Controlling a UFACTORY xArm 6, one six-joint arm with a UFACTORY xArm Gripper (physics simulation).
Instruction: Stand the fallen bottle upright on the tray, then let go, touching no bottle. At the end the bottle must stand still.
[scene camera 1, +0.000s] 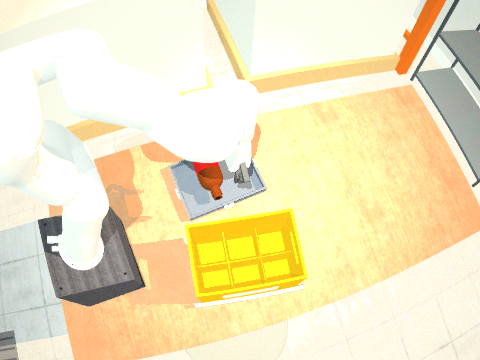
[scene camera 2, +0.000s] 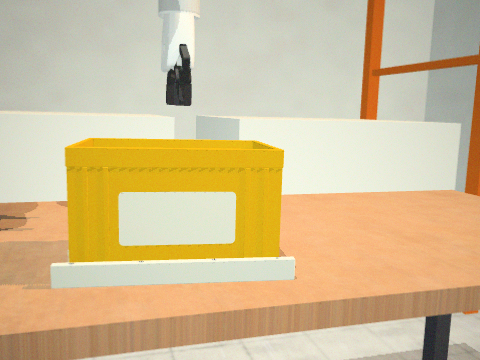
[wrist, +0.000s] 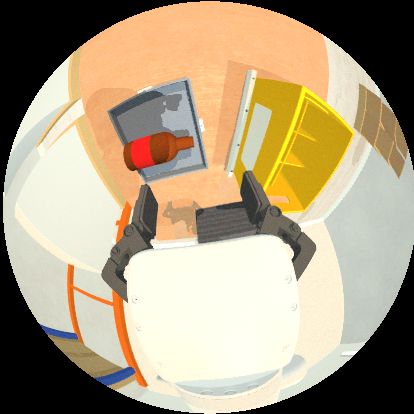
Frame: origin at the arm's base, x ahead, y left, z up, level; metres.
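Seen in the pictures: gripper, fingertip midpoint: (scene camera 1: 234, 164) (scene camera 2: 178, 105) (wrist: 196, 186); arm's base at its link origin: (scene camera 1: 81, 247).
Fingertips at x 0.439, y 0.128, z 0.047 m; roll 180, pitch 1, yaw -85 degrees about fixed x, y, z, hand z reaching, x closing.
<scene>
Offsets run from my fingertips to a thing's top centre. "*": to the spot under its first point.
A brown bottle @(0.056 m back, 0.075 m left, 0.153 m down) (scene camera 1: 210, 177) (wrist: 160, 150) with a red label lies on its side on the grey tray (scene camera 1: 186, 186) (wrist: 181, 119). Its neck points toward the yellow crate. In scene camera 1 the arm hides its base end; in the wrist view that end reaches over the tray's rim. My gripper (scene camera 1: 242, 174) (scene camera 2: 179, 94) (wrist: 196, 186) is open and empty. It is above the tray, beside the bottle and apart from it. The bottle and the tray do not show in scene camera 2.
A yellow crate @(0.017 m back, 0.210 m right, 0.057 m down) (scene camera 1: 240, 225) (scene camera 2: 175, 160) (wrist: 260, 95) with compartments stands near the tray, with a white strip @(* 0.029 m back, 0.314 m right, 0.216 m down) (scene camera 2: 172, 272) along its side. The arm's dark base block (scene camera 1: 120, 255) (wrist: 225, 222) is at the left of scene camera 1. An orange post (scene camera 1: 420, 37) (scene camera 2: 372, 60) stands beyond the table.
</scene>
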